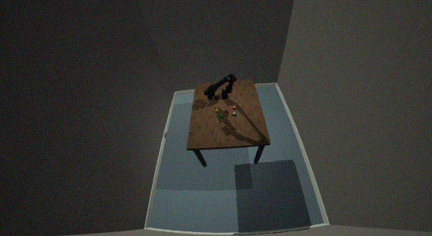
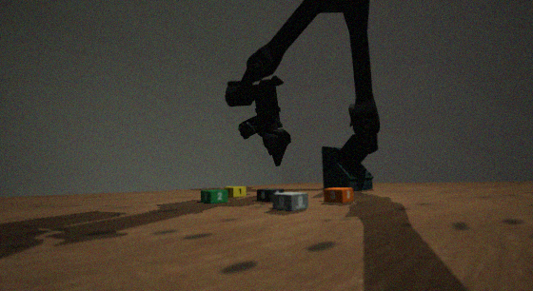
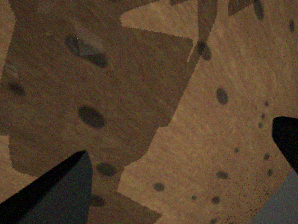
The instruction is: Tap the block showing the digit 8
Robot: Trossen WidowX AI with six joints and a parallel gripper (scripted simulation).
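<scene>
The grey block is 29 cm to the left of my gripper tip, 24 cm ahead of it and 7 cm below it.
</scene>
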